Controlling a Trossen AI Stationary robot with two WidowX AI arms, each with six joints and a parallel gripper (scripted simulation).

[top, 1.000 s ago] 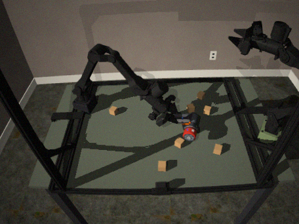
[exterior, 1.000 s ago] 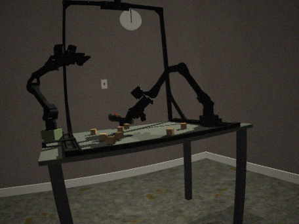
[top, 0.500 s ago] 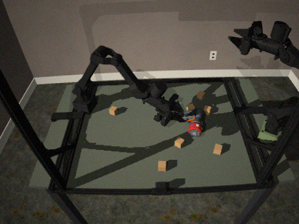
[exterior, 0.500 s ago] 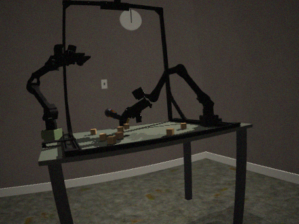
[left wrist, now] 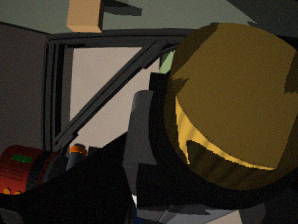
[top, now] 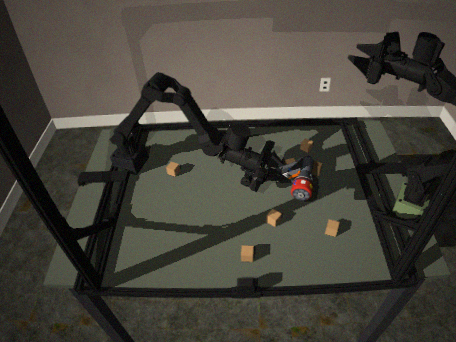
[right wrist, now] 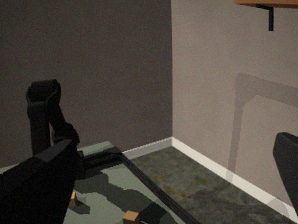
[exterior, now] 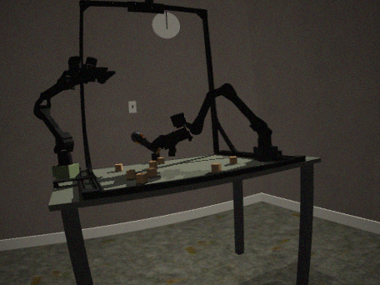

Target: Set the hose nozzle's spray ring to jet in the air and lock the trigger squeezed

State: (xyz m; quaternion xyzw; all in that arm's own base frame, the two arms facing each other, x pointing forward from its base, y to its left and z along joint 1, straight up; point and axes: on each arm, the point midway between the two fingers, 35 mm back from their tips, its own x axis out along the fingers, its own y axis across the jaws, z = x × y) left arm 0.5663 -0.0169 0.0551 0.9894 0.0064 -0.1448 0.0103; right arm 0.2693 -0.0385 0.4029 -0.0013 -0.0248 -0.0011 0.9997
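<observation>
Now: right hand 300 mm above the red spray ring, 260 mm past it and 120 mm to the right of it.
</observation>
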